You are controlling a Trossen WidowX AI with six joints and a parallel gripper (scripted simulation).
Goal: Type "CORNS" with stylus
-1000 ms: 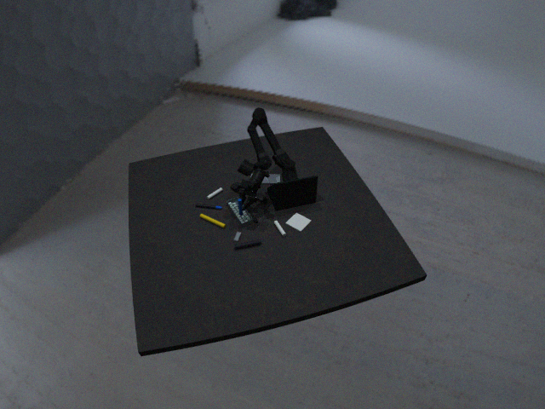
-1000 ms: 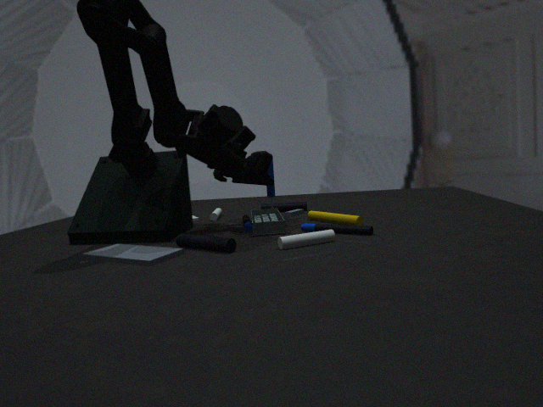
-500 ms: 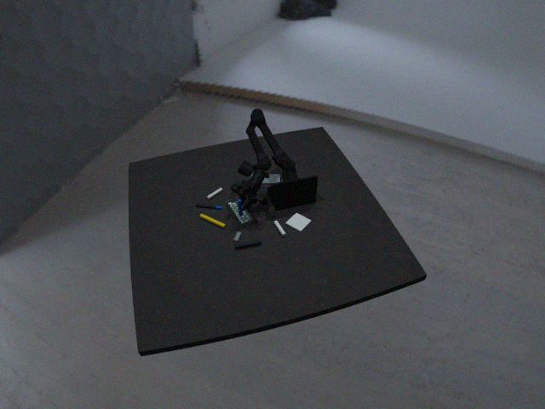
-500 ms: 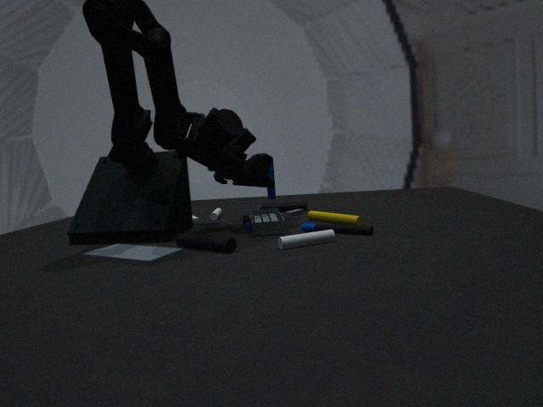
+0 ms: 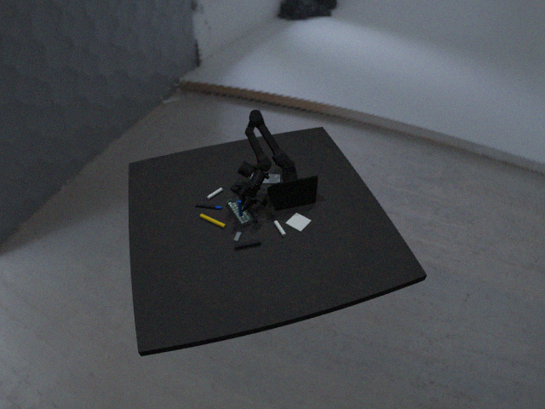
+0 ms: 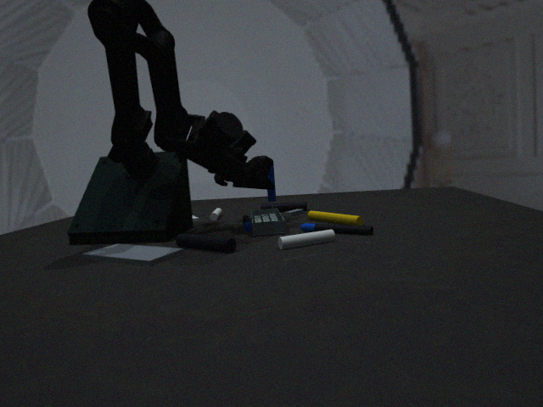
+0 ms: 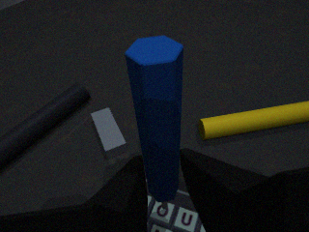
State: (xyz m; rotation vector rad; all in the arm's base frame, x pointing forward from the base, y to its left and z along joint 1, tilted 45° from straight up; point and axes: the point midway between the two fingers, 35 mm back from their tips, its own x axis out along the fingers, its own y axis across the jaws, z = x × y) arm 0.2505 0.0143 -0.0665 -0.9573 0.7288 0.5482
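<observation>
Now: the small grey block 9 cm to the left of my gripper tip, 7 cm below it and 4 cm ahead of it. Round my gripper tip: yellow rod (14 cm ahead, 7 cm below, 3 cm to the right); then blue stylus (2 cm below); then grey flat plate (29 cm to the right, 18 cm behind, 7 cm below).
</observation>
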